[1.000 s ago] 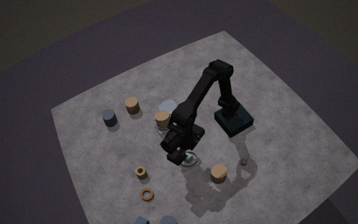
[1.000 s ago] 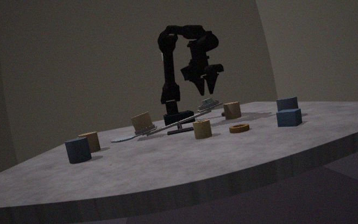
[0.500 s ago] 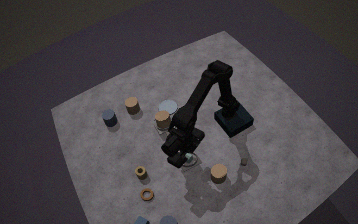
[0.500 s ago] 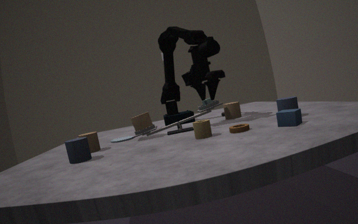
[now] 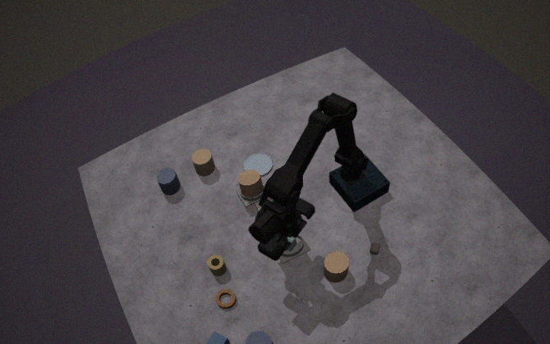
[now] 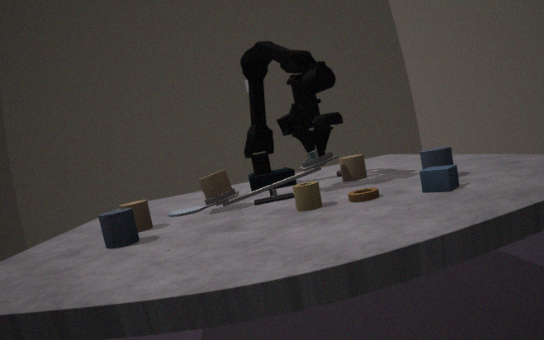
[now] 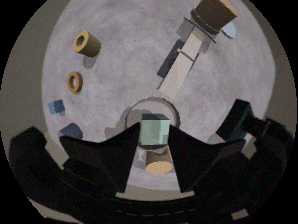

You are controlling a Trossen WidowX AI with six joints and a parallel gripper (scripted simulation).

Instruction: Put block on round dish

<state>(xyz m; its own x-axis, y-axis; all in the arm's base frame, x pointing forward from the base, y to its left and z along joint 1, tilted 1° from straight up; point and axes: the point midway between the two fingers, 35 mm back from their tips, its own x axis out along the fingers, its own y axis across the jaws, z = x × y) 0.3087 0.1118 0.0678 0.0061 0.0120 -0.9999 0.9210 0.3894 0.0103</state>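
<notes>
My gripper tip is 100 mm past the round dish, 360 mm to the left of it and 80 mm above it. The rest, counted from my gripper tip: pale teal block (10 mm above).
</notes>
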